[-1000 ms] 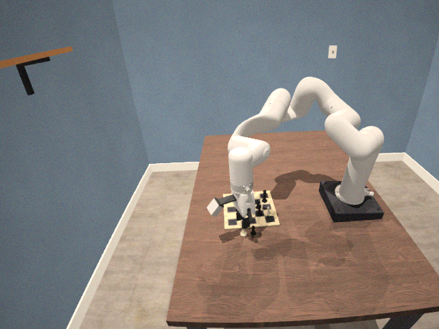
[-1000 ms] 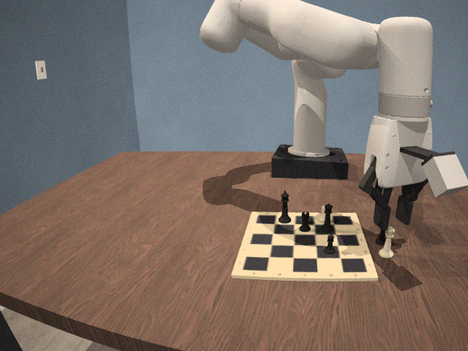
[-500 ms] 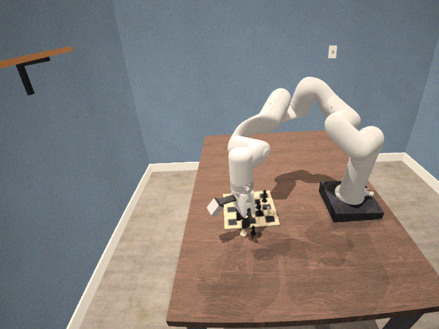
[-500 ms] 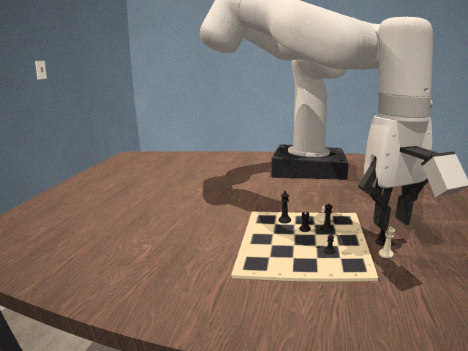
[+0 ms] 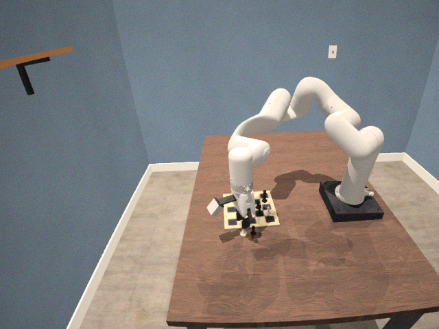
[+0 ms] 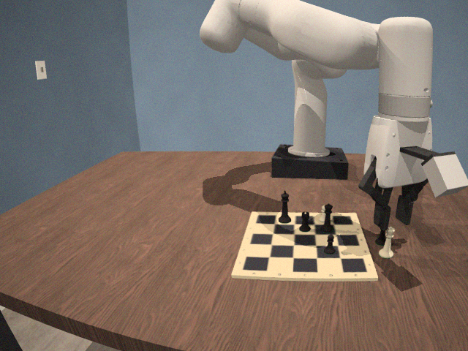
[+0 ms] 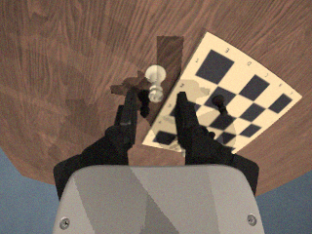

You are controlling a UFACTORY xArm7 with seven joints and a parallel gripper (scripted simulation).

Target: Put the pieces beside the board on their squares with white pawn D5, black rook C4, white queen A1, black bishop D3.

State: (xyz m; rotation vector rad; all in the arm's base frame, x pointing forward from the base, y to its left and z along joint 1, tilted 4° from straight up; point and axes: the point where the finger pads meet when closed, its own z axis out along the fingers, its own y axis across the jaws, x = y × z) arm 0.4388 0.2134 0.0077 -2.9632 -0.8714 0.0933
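Right now my hand is 5 cm above the white queen. Round my hand: black pawn (10 cm to the right, 6 cm below, 2 cm ahead); then white pawn (12 cm to the right, 9 cm behind, 6 cm below); then chessboard (14 cm to the right, 7 cm below, 1 cm behind).
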